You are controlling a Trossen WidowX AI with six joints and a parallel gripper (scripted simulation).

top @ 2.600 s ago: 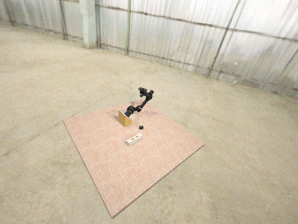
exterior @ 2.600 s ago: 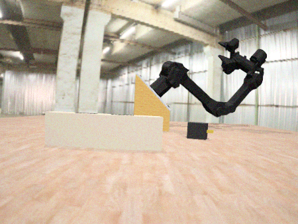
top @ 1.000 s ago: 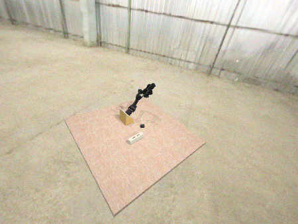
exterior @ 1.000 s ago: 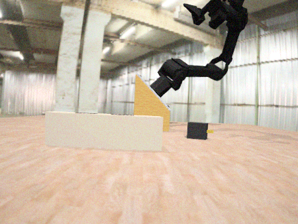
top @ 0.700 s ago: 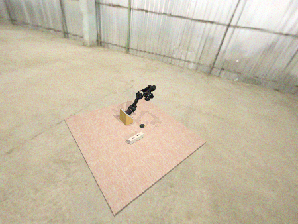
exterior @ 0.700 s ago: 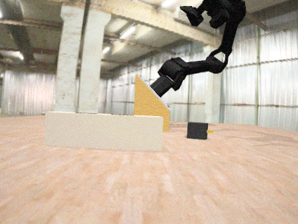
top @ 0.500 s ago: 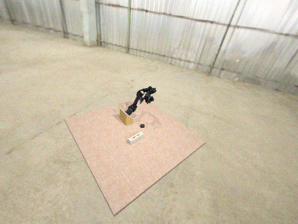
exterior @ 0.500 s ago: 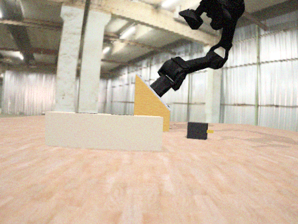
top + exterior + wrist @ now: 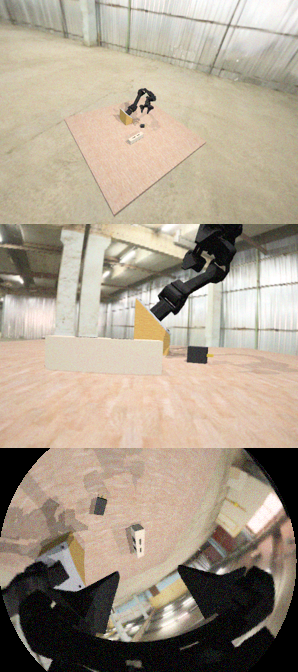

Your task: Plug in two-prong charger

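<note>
My gripper tip is now 240 mm above the charger, 60 mm to the right of it and 30 mm past it.
</note>
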